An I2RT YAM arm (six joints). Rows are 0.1 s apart.
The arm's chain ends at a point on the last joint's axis. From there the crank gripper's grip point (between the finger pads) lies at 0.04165 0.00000 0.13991 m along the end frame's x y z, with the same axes.
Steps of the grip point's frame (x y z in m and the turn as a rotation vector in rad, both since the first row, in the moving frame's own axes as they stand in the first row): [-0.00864 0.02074 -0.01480 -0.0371 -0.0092 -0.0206]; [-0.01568 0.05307 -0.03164 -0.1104 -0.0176 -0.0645]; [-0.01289 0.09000 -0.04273 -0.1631 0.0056 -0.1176]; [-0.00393 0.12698 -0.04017 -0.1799 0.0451 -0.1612]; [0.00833 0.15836 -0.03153 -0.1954 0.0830 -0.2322]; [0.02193 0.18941 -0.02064 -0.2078 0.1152 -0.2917]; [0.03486 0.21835 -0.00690 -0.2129 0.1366 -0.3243]
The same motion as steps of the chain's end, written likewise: [-0.00740 0.01639 -0.01510 -0.0371 -0.0092 -0.0206]; [-0.01363 0.04023 -0.03165 -0.1104 -0.0176 -0.0645]; [-0.01472 0.07226 -0.04104 -0.1631 0.0056 -0.1176]; [-0.01161 0.10938 -0.03652 -0.1799 0.0451 -0.1612]; [-0.00498 0.14265 -0.02594 -0.1954 0.0830 -0.2322]; [0.00402 0.17570 -0.01330 -0.2078 0.1152 -0.2917]; [0.01406 0.20618 0.00163 -0.2129 0.1366 -0.3243]
